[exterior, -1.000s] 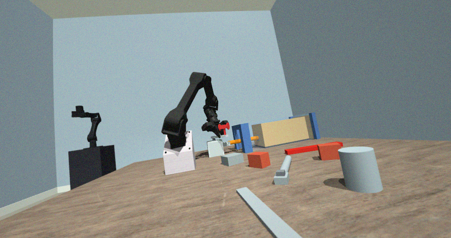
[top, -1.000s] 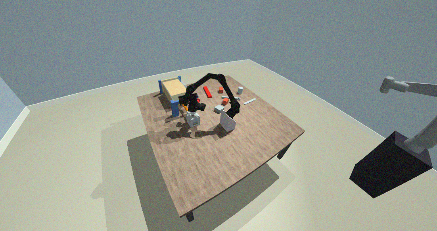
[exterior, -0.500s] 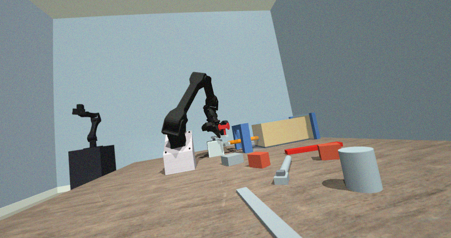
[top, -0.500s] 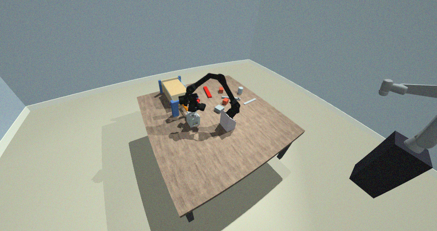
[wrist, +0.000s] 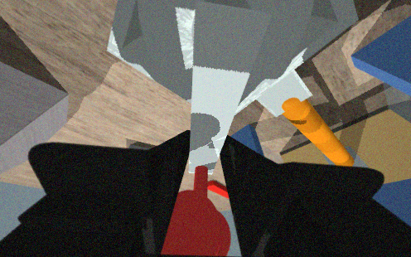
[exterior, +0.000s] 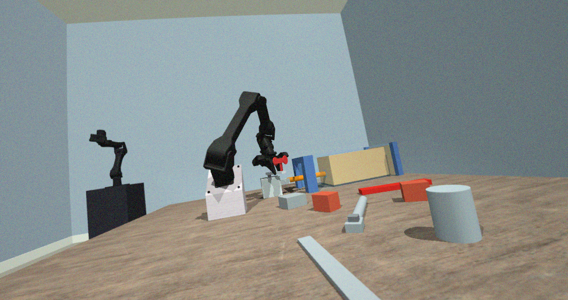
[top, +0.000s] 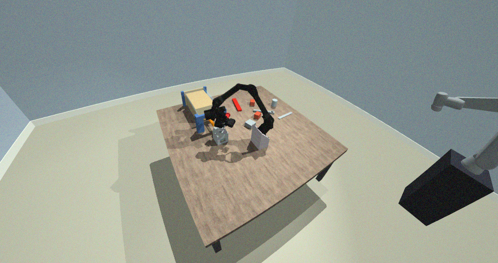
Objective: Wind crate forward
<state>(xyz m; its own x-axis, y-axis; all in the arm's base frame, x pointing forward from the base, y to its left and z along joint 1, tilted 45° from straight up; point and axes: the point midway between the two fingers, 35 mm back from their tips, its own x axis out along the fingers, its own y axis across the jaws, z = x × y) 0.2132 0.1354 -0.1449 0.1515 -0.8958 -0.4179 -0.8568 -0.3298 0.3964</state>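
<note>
My gripper tip is now 20 mm short of the red knob, 30 mm to the left of it and 50 mm below it. The rest, counted from my gripper tip: blue steel frame (120 mm ahead, 60 mm to the left, 10 mm above); winch handle (20 mm above); grey winch (50 mm behind, 50 mm to the left, 70 mm below).
</note>
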